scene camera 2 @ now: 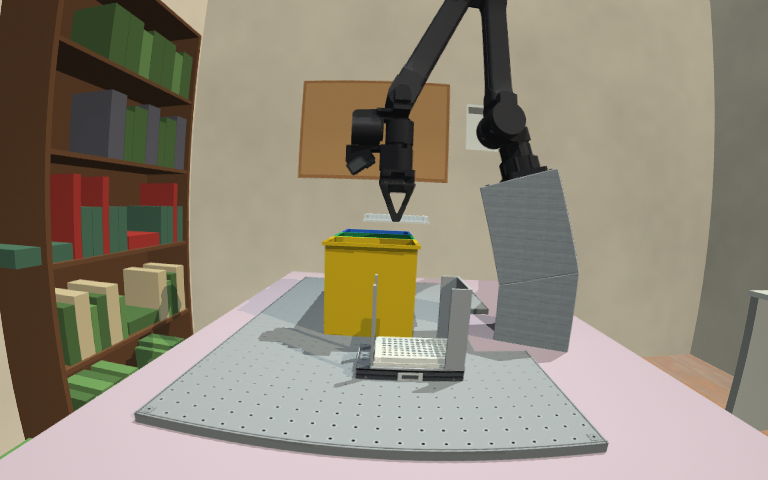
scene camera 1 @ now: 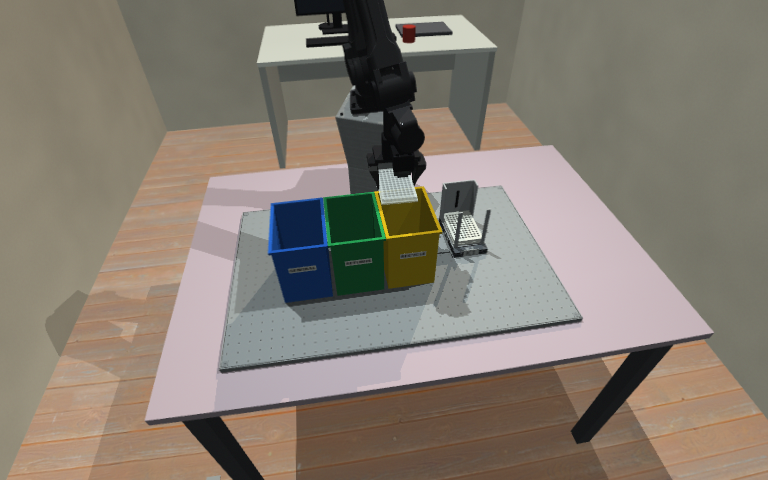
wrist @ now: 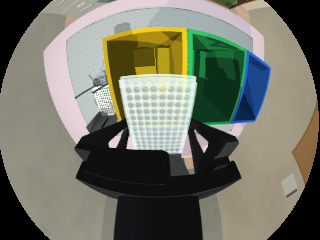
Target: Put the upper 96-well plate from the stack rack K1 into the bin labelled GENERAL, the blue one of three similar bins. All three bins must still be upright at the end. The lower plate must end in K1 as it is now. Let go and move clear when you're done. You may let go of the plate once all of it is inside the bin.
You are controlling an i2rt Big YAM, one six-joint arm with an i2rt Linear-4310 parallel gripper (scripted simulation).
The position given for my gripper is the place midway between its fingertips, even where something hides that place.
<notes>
In view: my gripper [scene camera 2: 396, 220], a yellow bin [scene camera 2: 351, 263], a green bin [scene camera 1: 355, 234] and a blue bin [scene camera 1: 304, 273].
The yellow bin also shows in scene camera 1 [scene camera 1: 412, 230] and in the wrist view [wrist: 147, 50]. The green bin also shows in the wrist view [wrist: 219, 65]. The blue bin also shows in the wrist view [wrist: 256, 79].
</notes>
